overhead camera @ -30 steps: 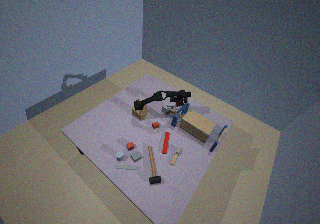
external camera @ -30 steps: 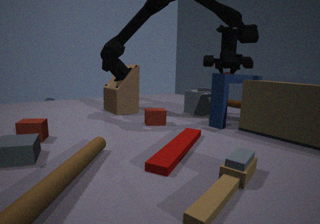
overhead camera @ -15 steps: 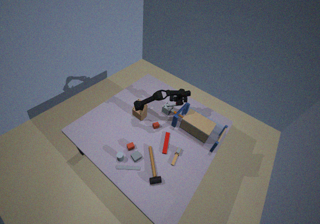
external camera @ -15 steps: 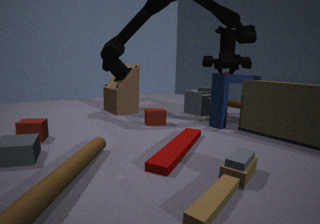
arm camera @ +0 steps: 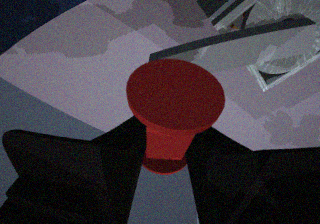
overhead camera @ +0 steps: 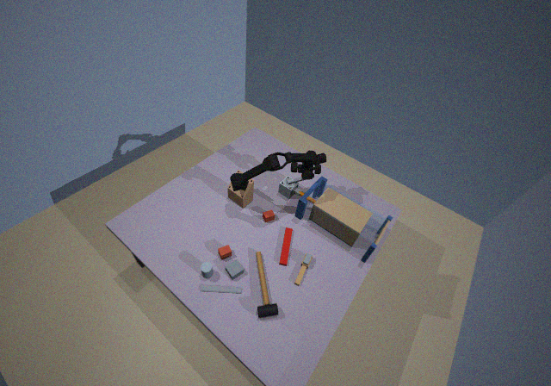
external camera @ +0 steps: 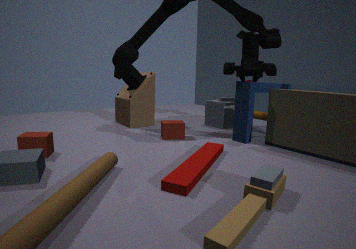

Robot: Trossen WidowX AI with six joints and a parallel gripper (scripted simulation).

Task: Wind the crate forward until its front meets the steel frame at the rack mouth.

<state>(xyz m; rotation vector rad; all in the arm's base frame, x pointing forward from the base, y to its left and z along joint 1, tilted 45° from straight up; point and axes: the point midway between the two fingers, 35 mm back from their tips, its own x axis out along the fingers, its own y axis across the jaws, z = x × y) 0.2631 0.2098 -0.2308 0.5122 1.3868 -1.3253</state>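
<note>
My gripper tip is now 1 cm past the winch handle, 4 cm to the left of it and 3 cm above it. From my gripper tip the other things lie so: red knob: 1 cm ahead, 1 cm to the right; then blue front frame: 11 cm ahead, 12 cm to the right, 3 cm below; then grey winch: 6 cm behind, 10 cm to the right, 10 cm below.
</note>
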